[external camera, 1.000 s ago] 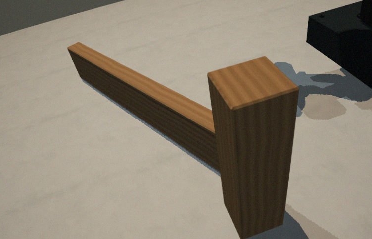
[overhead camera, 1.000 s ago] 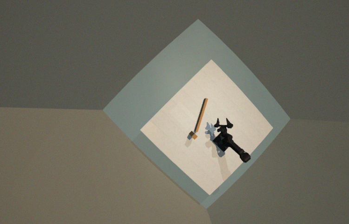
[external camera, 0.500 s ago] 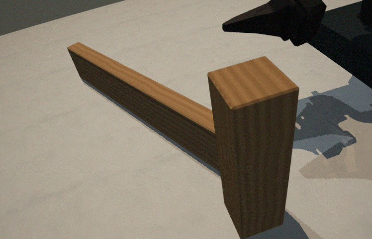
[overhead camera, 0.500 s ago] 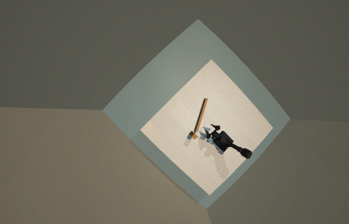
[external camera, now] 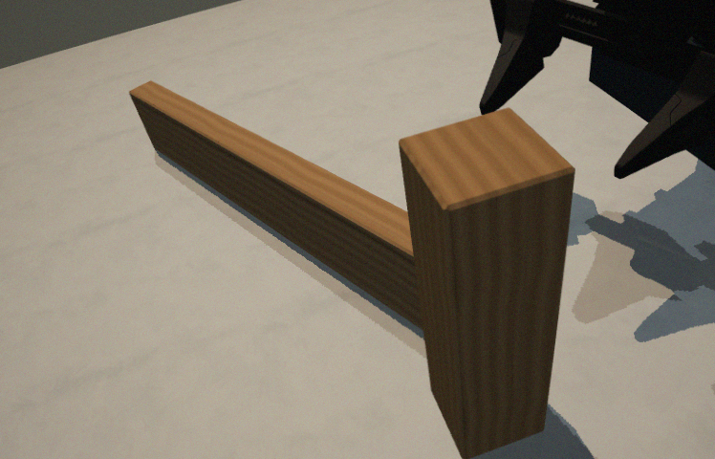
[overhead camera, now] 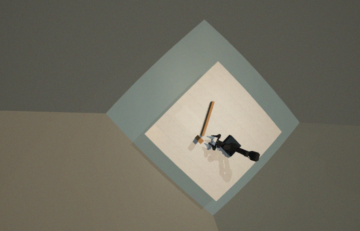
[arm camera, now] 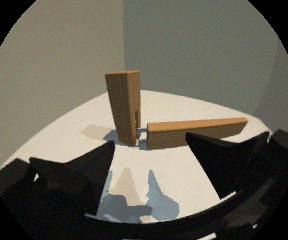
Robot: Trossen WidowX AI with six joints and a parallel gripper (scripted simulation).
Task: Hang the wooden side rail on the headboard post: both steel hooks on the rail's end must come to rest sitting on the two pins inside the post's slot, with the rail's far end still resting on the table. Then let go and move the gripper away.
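My gripper tip is now 90 mm to the right of the wooden headboard post, 60 mm short of it and 30 mm above it.
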